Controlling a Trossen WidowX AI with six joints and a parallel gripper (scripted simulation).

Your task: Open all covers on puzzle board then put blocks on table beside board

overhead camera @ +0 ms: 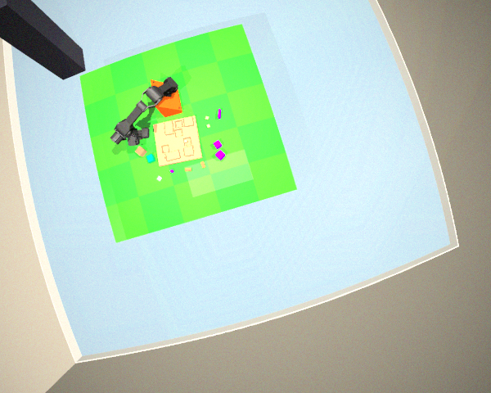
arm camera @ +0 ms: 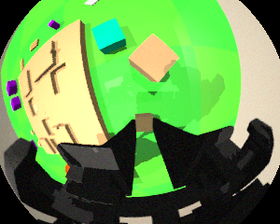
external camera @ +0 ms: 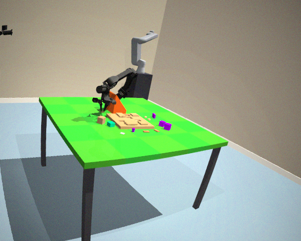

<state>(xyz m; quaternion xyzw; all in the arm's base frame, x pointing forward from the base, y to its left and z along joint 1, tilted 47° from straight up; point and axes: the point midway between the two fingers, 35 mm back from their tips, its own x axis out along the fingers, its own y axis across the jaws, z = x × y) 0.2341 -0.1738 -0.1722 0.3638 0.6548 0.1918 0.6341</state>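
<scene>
The tan puzzle board is 7 cm ahead of my gripper tip, 24 cm to the left of it and 5 cm below it. Round my gripper tip: teal block: 14 cm ahead, 1 cm to the left, 5 cm below; purple stick: 2 cm behind, 54 cm to the left, 5 cm below; tan cube: 7 cm ahead, 4 cm to the right, 4 cm below.
</scene>
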